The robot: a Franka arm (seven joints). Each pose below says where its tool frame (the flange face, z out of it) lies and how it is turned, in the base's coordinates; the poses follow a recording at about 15 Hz.
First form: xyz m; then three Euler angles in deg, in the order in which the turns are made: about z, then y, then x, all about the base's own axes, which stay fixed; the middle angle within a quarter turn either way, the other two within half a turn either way.
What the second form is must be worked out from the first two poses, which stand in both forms.
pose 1, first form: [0.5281 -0.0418 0.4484 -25.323 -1.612 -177.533]
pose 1, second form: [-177.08 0.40 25.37 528.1 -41.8 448.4]
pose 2, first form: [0.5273 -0.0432 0.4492 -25.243 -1.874 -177.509]
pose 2, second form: [-176.95 0.63 25.30 527.3 -43.2 449.2]
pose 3, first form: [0.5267 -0.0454 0.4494 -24.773 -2.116 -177.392]
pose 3, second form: [-176.75 0.83 24.84 526.7 -45.4 449.4]
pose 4, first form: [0.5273 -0.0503 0.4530 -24.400 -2.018 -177.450]
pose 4, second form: [-176.84 0.78 24.47 527.3 -50.3 453.0]
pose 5, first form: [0.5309 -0.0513 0.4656 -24.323 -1.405 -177.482]
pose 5, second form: [-177.13 0.24 24.36 530.9 -51.3 465.6]
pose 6, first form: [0.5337 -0.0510 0.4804 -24.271 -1.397 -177.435]
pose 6, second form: [-177.09 0.22 24.31 533.7 -51.0 480.4]
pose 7, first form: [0.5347 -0.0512 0.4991 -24.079 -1.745 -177.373]
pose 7, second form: [-176.89 0.52 24.13 534.7 -51.2 499.1]
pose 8, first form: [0.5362 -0.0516 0.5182 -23.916 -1.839 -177.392]
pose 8, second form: [-176.87 0.62 23.97 536.2 -51.6 518.2]
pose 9, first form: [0.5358 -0.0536 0.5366 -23.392 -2.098 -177.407]
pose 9, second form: [-176.79 0.89 23.46 535.8 -53.6 536.6]
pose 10, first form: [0.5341 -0.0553 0.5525 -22.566 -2.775 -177.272]
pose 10, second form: [-176.41 1.51 22.68 534.1 -55.3 552.5]
